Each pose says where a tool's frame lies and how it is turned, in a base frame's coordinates. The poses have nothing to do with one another.
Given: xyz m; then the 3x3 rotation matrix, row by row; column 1 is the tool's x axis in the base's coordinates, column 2 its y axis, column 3 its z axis. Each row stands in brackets.
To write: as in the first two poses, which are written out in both.
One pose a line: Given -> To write
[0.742, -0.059, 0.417], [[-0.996, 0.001, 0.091], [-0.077, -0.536, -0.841], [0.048, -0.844, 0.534]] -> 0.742, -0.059, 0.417, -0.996, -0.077, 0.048, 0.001, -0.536, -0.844
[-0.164, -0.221, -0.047], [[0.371, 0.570, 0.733], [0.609, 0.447, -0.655], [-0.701, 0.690, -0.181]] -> -0.164, -0.221, -0.047, 0.371, 0.609, -0.701, 0.570, 0.447, 0.690
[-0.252, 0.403, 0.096], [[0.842, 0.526, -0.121], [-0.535, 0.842, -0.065], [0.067, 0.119, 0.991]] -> -0.252, 0.403, 0.096, 0.842, -0.535, 0.067, 0.526, 0.842, 0.119
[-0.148, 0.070, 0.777], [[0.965, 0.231, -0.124], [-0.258, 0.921, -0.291], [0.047, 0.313, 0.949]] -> -0.148, 0.070, 0.777, 0.965, -0.258, 0.047, 0.231, 0.921, 0.313
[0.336, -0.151, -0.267], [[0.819, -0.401, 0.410], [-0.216, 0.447, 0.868], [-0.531, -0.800, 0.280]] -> 0.336, -0.151, -0.267, 0.819, -0.216, -0.531, -0.401, 0.447, -0.800
